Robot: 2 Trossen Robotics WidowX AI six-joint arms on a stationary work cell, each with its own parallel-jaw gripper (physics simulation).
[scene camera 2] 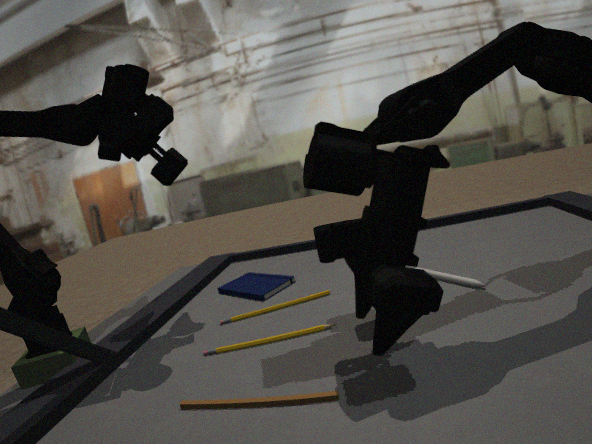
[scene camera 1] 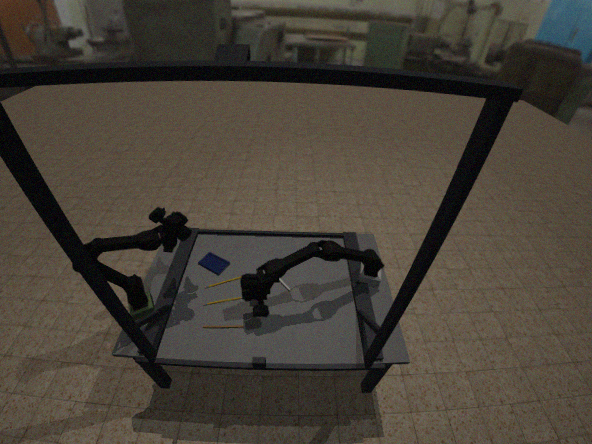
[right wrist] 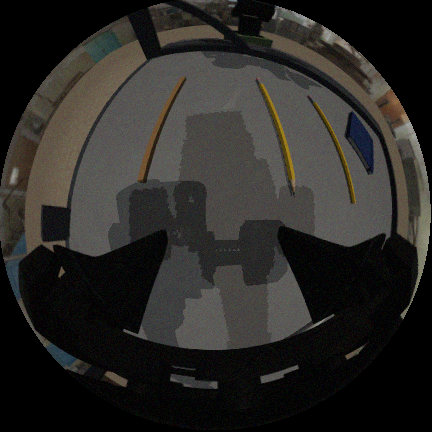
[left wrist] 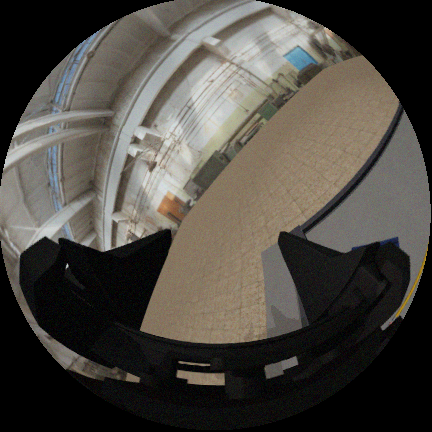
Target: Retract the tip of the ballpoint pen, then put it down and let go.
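Where they show: left gripper, fingertip midpoint: [scene camera 2: 155,148] [left wrist: 226,236]; right gripper, fingertip midpoint: [scene camera 2: 368,334] [scene camera 1: 252,307] [right wrist: 223,234]; left arm's base at its link origin: [scene camera 1: 139,303] [right wrist: 247,33]; right arm's base at its link origin: [scene camera 1: 370,271].
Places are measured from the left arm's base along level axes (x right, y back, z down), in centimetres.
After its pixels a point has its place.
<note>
The white ballpoint pen [scene camera 1: 284,284] @[x 19.7, y -63.3, z 3.0 cm] [scene camera 2: 450,278] @[x 18.4, y -62.8, z 3.2 cm] lies on the table behind the right gripper in scene camera 2, partly hidden by it. Its narrow end points right there; whether the tip is out is too small to tell. I cannot make the pen out in the right wrist view. My right gripper [scene camera 2: 371,334] @[x 24.3, y -44.4, z 2.2 cm] [right wrist: 223,234] @[x 24.3, y -44.4, z 2.2 cm] is open and empty, fingers pointing down above the table, nearer the scene camera 2 viewpoint than the pen. My left gripper [left wrist: 226,236] @[x -17.8, y -25.9, z -28.2 cm] is open and empty, raised beyond the table's left side in scene camera 1, far from the pen.
Two yellow pencils [scene camera 2: 275,339] @[x 14.6, y -35.3, z 3.6 cm] [scene camera 2: 280,306] @[x 4.4, y -39.1, z 3.5 cm] and an orange-brown stick [scene camera 2: 260,401] @[x 26.8, y -30.1, z 3.3 cm] [right wrist: 161,131] @[x 27.1, y -32.2, z 3.8 cm] lie left of the right gripper in scene camera 2. A blue notebook [scene camera 1: 214,263] @[x -8.9, y -38.0, z 2.8 cm] [scene camera 2: 256,286] @[x -7.0, y -37.8, z 2.8 cm] [right wrist: 361,143] @[x -5.9, y -39.4, z 2.8 cm] lies near the far left corner. Dark frame posts [scene camera 1: 430,220] @[x 67.4, y -73.0, z -69.8 cm] rise around the table.
</note>
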